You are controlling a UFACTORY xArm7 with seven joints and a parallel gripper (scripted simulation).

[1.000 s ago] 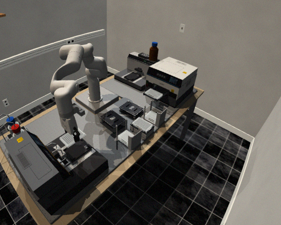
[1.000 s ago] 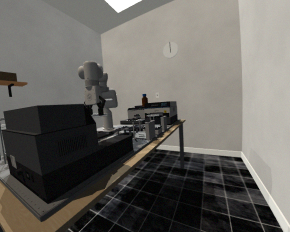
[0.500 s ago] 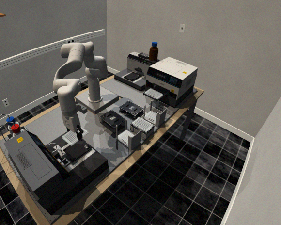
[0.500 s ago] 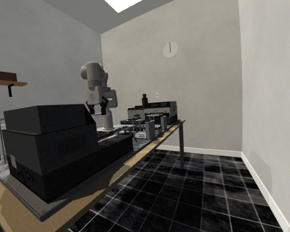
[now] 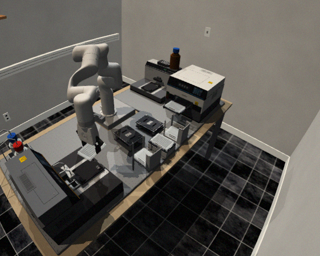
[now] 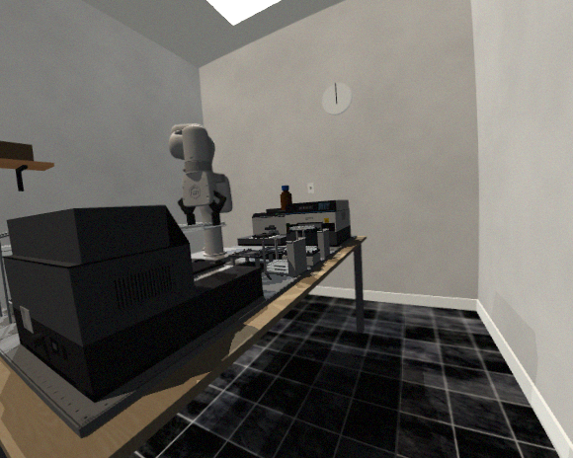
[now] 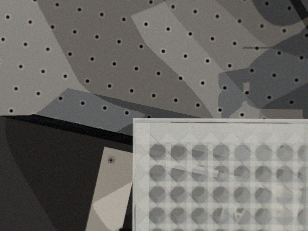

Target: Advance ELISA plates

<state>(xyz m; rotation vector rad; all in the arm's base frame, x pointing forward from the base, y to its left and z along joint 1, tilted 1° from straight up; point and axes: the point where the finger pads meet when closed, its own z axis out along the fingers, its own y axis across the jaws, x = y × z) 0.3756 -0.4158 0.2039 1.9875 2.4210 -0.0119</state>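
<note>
Now: the regrip nest RG 32 cm to the left of my hand, 17 cm below it and 6 cm behind it. Also, from my hand: nest N6 (52 cm to the left, 19 cm below, 5 cm behind); then RG label (23 cm to the left, 22 cm below, 7 cm behind); then washer (31 cm to the right, 12 cm below).
</note>
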